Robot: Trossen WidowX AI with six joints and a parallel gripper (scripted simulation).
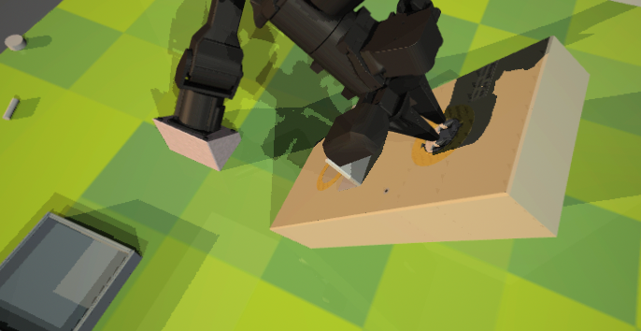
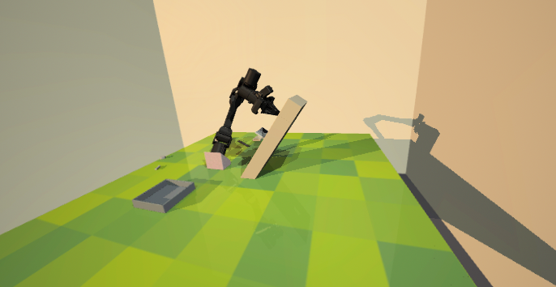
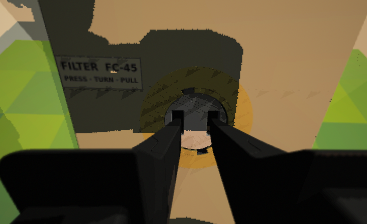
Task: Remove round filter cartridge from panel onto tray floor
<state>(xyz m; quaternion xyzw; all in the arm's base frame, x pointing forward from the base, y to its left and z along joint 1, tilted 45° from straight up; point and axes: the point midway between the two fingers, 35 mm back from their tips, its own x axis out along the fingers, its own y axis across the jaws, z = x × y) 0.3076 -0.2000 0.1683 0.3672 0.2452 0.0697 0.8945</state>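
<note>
Now: gripper tip 2 cm short of the round filter cartridge and 2 cm above it. The rest, counted from my gripper tip: grey flap: 10 cm below, 8 cm behind, 1 cm to the left; tan service panel: 9 cm below, 3 cm behind; dark grey tray: 43 cm behind, 26 cm below, 25 cm to the right.
</note>
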